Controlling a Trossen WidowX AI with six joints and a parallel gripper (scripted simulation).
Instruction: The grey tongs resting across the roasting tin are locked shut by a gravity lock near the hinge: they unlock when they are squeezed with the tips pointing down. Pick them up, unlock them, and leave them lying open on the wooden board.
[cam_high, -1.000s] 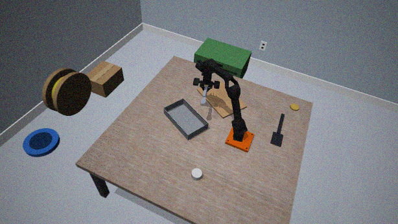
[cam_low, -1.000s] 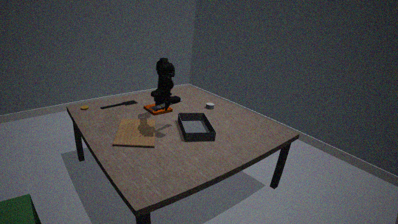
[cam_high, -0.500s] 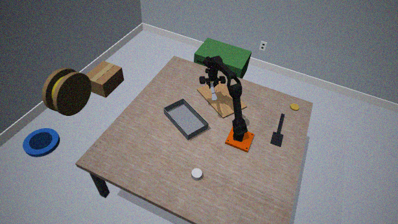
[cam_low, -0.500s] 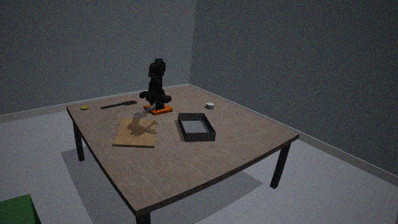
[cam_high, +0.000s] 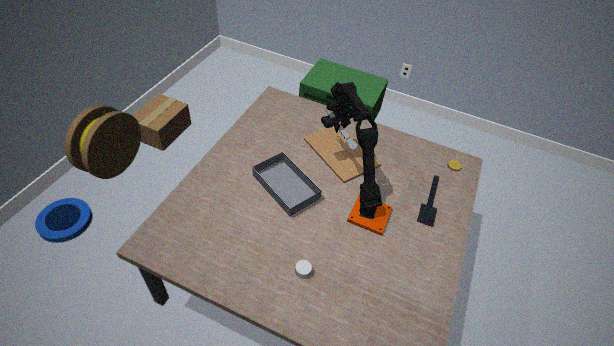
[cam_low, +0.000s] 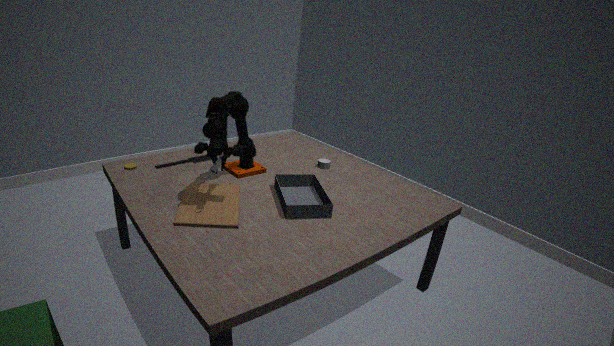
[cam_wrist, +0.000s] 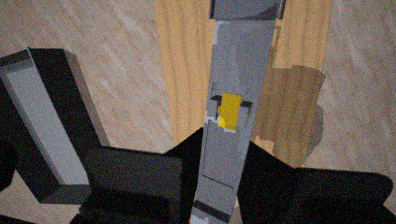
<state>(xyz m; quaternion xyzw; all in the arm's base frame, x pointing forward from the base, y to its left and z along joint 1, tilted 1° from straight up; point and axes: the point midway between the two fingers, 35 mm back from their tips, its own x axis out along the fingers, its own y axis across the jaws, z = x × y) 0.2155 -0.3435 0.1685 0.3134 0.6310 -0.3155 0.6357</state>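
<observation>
Now: the wooden board 15 cm below my gripper tip, 3 cm behind it and 2 cm to the right of it. Also, from my gripper tip: yellow lock piece: 4 cm above, 3 cm to the right, 2 cm ahead; then roasting tin: 29 cm to the left, 18 cm ahead, 12 cm below; then black spatula: 50 cm behind, 19 cm to the left, 15 cm below.
</observation>
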